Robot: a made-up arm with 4 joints. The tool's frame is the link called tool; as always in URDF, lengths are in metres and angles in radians. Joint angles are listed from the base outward.
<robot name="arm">
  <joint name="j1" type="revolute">
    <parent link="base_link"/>
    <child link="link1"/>
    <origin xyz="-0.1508 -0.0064 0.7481" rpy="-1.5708 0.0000 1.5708"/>
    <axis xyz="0 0 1"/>
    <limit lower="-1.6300" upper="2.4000"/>
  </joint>
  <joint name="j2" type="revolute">
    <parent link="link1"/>
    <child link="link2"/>
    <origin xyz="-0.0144 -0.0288 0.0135" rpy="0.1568 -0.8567 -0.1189"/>
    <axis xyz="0 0 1"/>
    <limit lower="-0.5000" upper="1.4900"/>
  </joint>
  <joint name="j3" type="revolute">
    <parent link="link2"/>
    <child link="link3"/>
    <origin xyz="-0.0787 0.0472 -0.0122" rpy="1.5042 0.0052 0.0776"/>
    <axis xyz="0 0 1"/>
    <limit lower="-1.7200" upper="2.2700"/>
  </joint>
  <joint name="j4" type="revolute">
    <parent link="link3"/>
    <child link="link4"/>
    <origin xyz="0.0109 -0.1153 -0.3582" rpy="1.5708 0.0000 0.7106"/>
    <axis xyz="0 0 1"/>
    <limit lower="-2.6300" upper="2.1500"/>
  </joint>
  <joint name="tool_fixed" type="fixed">
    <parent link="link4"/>
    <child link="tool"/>
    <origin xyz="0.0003 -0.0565 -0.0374" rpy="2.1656 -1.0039 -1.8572"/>
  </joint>
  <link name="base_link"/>
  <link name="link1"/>
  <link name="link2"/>
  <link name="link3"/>
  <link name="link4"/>
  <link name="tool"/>
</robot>
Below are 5 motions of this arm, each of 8 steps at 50 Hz.
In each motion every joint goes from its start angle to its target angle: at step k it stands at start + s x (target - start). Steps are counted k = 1, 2, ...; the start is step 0. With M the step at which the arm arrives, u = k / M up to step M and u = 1 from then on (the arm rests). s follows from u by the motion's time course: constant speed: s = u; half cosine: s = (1 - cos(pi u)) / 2; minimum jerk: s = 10 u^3 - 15 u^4 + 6 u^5.
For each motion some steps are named. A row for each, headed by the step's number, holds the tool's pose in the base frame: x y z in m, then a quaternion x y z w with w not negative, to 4 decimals.
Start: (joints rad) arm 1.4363 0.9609 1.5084 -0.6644
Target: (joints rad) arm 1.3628 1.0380 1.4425 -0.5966
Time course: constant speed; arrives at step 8
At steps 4, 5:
4: 0.1592 -0.2826 0.9011 -0.5876 0.8015 -0.0027 0.1109
5: 0.1621 -0.2804 0.9006 -0.5920 0.7975 -0.0045 0.1163

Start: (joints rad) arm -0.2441 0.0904 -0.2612 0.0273
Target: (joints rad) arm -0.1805 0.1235 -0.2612 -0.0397
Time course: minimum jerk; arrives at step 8
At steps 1, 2, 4, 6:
1: 0.0080 0.0537 0.3221 0.6096 0.5180 0.2001 0.5657
2: 0.0094 0.0503 0.3220 0.6067 0.5163 0.1997 0.5705
4: 0.0154 0.0351 0.3219 0.5929 0.5083 0.1982 0.5923
6: 0.0214 0.0199 0.3225 0.5785 0.5001 0.1969 0.6135

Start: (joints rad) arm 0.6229 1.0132 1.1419 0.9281
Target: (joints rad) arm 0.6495 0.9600 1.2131 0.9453
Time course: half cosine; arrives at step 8
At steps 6, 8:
6: 0.1348 -0.3254 0.7214 -0.3170 0.7121 -0.4412 0.4448
8: 0.1327 -0.3267 0.7201 -0.3196 0.7136 -0.4429 0.4388

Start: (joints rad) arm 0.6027 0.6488 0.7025 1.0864
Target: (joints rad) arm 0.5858 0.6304 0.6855 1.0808
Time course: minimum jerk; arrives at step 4
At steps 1, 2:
1: 0.0749 -0.3162 0.5860 -0.0075 0.7860 -0.3911 0.4787
2: 0.0734 -0.3149 0.5813 -0.0016 0.7888 -0.3860 0.4783

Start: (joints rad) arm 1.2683 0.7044 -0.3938 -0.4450
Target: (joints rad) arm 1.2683 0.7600 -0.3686 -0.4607
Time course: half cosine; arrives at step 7
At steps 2, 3, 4, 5, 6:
2: 0.2139 -0.2842 0.8695 -0.3462 0.3001 0.0624 0.8867
3: 0.2163 -0.2803 0.8719 -0.3526 0.2997 0.0657 0.8841
4: 0.2188 -0.2759 0.8745 -0.3596 0.2992 0.0693 0.8811
5: 0.2211 -0.2719 0.8768 -0.3660 0.2987 0.0726 0.8784
6: 0.2227 -0.2692 0.8783 -0.3703 0.2983 0.0748 0.8765

